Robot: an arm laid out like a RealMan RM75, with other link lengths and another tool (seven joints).
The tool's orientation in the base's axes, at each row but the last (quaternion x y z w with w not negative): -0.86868, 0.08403, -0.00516, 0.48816; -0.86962, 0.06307, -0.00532, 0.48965; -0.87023, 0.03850, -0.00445, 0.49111; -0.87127, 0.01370, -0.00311, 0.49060; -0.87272, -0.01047, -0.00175, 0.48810; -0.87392, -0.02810, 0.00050, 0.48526; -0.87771, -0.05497, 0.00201, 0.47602
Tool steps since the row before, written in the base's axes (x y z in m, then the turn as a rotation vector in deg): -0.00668, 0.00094, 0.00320, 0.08, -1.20, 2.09; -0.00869, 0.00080, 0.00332, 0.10, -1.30, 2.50; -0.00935, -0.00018, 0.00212, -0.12, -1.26, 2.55; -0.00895, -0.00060, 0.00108, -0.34, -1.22, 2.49; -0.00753, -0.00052, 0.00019, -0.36, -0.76, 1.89; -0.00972, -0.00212, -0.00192, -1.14, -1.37, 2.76; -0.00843, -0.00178, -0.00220, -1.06, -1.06, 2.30
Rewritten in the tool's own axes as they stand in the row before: -0.00696, -0.00225, -0.00149, 0.11, -1.17, -2.10; -0.00889, -0.00233, -0.00166, 0.12, -1.47, -2.40; -0.00937, -0.00113, -0.00168, -0.11, -1.52, -2.40; -0.00894, -0.00043, -0.00124, -0.33, -1.49, -2.34; -0.00753, -0.00004, -0.00049, -0.35, -1.22, -1.63; -0.00986, 0.00227, -0.00051, -1.13, -1.67, -2.59; -0.00866, 0.00200, 0.00019, -1.05, -1.45, -2.08
